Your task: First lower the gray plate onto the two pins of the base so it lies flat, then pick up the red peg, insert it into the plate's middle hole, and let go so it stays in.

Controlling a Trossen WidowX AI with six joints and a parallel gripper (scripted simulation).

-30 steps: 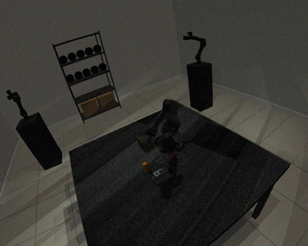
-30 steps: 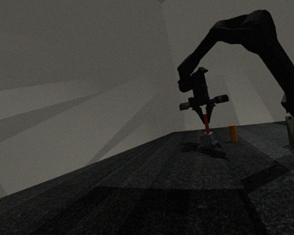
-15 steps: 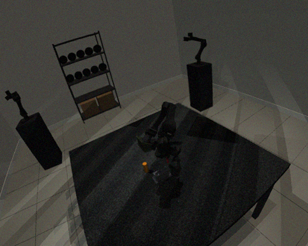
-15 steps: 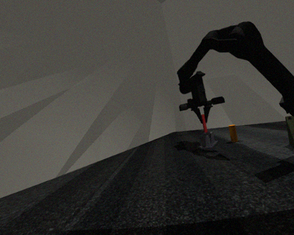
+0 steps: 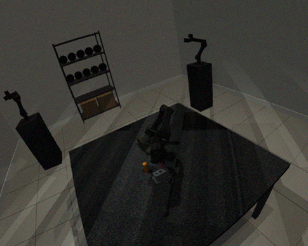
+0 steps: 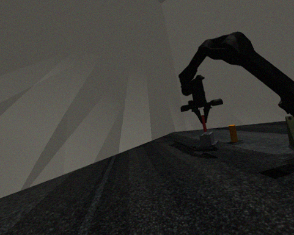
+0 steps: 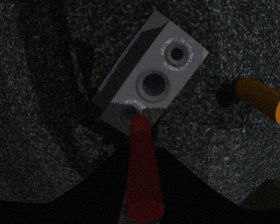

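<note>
The gray plate lies 10 mm ahead of my gripper tip, 30 mm to the right of it and 70 mm below it. From my gripper tip the other things lie so: orange cylinder 100 mm behind, 90 mm to the right, 70 mm below; red peg right at my gripper tip; base 10 mm ahead, 20 mm to the right, 110 mm below.
</note>
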